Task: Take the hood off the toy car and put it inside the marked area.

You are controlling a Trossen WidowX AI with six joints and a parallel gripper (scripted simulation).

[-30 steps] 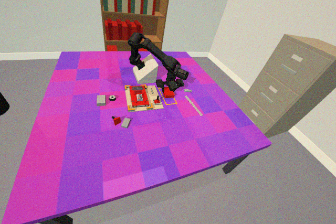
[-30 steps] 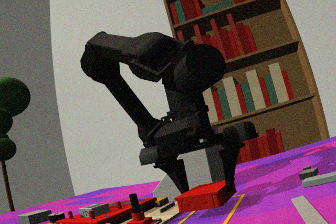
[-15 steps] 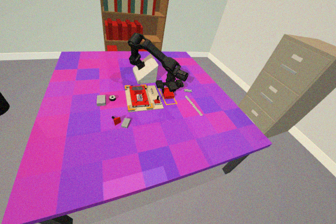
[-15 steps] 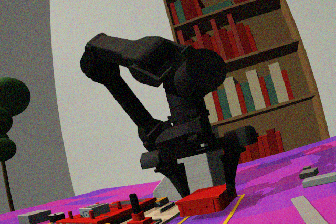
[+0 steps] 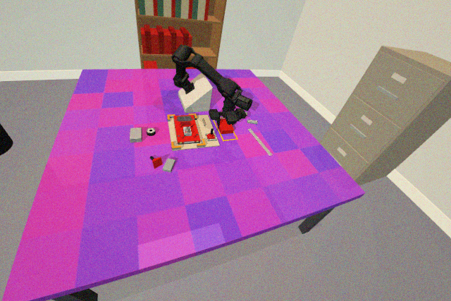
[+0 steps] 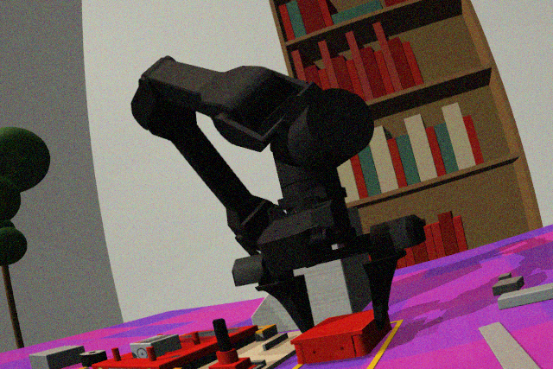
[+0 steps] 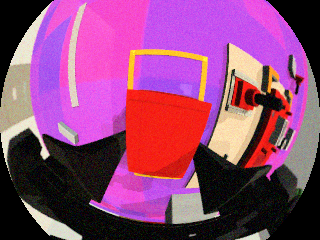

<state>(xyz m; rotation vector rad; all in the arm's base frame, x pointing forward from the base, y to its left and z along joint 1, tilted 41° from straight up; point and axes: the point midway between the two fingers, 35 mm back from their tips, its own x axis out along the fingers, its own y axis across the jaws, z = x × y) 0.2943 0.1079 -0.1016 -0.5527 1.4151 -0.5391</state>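
The hood lies right at my gripper tip. The rest, counted from my gripper tip: long grey bar 160 mm to the left, 120 mm ahead, 10 mm below; then black wheel 380 mm to the right, 10 mm below.
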